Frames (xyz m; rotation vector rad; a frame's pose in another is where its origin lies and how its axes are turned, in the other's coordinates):
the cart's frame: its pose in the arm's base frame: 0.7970 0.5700 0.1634 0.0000 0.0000 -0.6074
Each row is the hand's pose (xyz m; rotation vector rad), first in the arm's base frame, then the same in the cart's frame.
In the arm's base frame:
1: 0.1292 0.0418 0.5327 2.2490 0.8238 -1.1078
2: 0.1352 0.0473 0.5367 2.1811 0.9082 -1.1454
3: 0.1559 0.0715 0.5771 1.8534 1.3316 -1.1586
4: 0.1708 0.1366 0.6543 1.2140 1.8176 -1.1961
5: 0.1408 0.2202 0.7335 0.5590 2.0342 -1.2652
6: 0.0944 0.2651 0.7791 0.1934 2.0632 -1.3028
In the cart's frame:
1: -0.2469 -0.8149 0.3693 1.7984 1.3809 -0.8089
2: -0.2451 -0.8069 0.3733 1.7102 1.4354 -0.8371
3: -0.2419 -0.7752 0.4137 1.2954 1.7251 -0.8283
4: -0.2668 -0.7133 0.4909 0.5807 1.9807 -0.8408
5: -0.3392 -0.6617 0.5701 -0.0705 1.9848 -0.8909
6: -0.4029 -0.6514 0.6157 -0.4064 1.9046 -0.9196

